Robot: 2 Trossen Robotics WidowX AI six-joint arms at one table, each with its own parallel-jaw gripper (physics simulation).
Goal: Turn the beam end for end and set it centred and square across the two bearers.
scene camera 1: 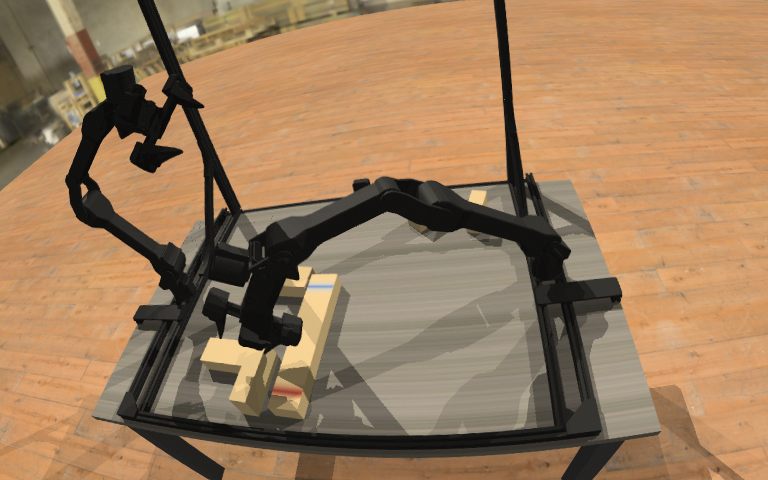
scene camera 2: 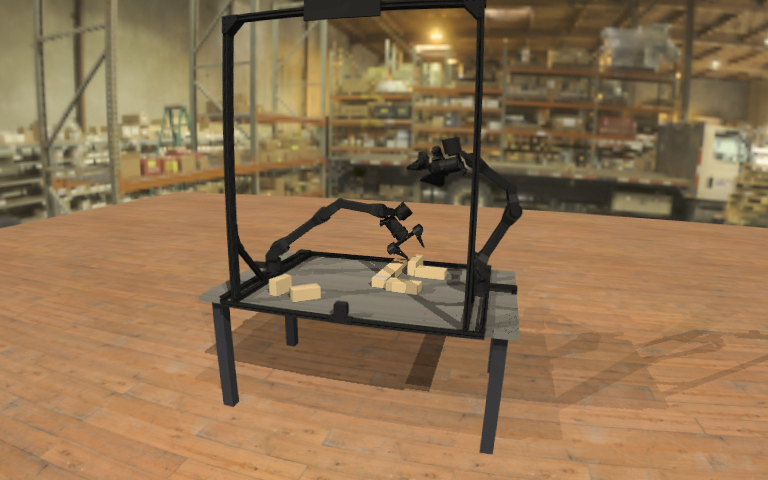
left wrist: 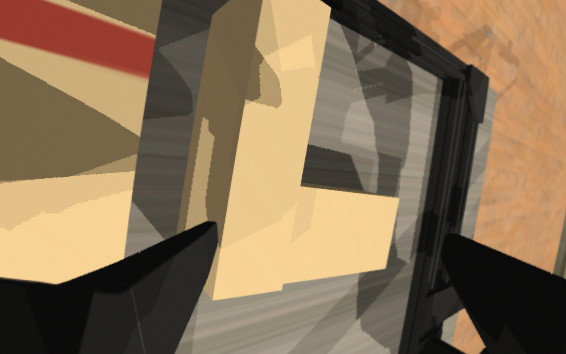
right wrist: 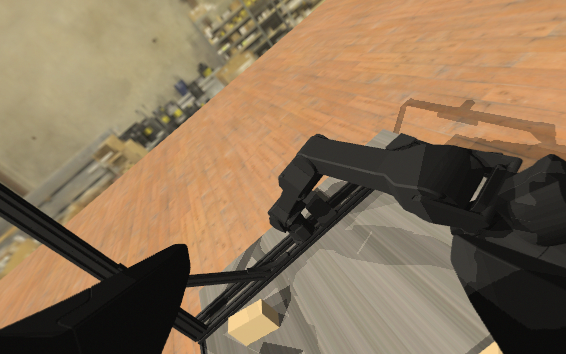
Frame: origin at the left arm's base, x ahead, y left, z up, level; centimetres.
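Seen in the pictures: left gripper, fingertip midpoint: (scene camera 1: 242,345) (scene camera 2: 416,253) (left wrist: 329,238); right gripper, fingertip midpoint: (scene camera 1: 192,128) (scene camera 2: 412,173) (right wrist: 317,251); left arm's base, origin of the base link: (scene camera 1: 546,269) (scene camera 2: 273,270) (right wrist: 303,232); right arm's base, origin of the base link: (scene camera 1: 185,292) (scene camera 2: 479,290).
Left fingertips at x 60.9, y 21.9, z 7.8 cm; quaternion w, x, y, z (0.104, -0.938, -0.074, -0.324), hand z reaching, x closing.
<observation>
Offsets run from my left fingertips to a thing's top centre. "spot": to the spot under its first point. Level surfaces: height alone.
The long tan beam {dx -9.8, dy -6.8, dz -5.9 cm} (scene camera 1: 315,324) (scene camera 2: 386,275) lies at the table's left side in scene camera 1, with a blue stripe at its far end and a red stripe {spot: dx -9.0, dy +6.6, dz -5.9 cm} (scene camera 1: 287,391) (left wrist: 125,53) at its near end. Two tan blocks {dx +7.6, dy -2.3, dz -5.9 cm} (scene camera 1: 220,354) {dx -0.7, dy +3.5, dz -3.4 cm} (scene camera 1: 253,381) form an L just left of it; the left wrist view shows them close up as one long block {spot: dx -1.3, dy +3.6, dz -3.4 cm} (left wrist: 264,140) and one across its end {spot: dx +8.4, dy -2.2, dz -5.9 cm} (left wrist: 348,232). A third block {dx -0.3, dy -24.5, dz -5.9 cm} (scene camera 1: 297,285) peeks out by the beam's far end. My left gripper (scene camera 1: 254,329) (scene camera 2: 407,242) (left wrist: 329,238) is open and empty just above these blocks. My right gripper (scene camera 1: 158,138) (scene camera 2: 425,172) is open and empty, raised high.
Two more tan blocks {dx -46.8, dy -42.7, dz -3.4 cm} (scene camera 2: 280,284) {dx -34.7, dy -45.7, dz -5.0 cm} (scene camera 2: 305,291) lie at the far end of the table {dz -9.8 cm} (scene camera 1: 454,333); one also shows in scene camera 1 (scene camera 1: 477,196) and one in the right wrist view (right wrist: 253,321). A black frame (scene camera 1: 508,119) rings the table with tall posts.
</observation>
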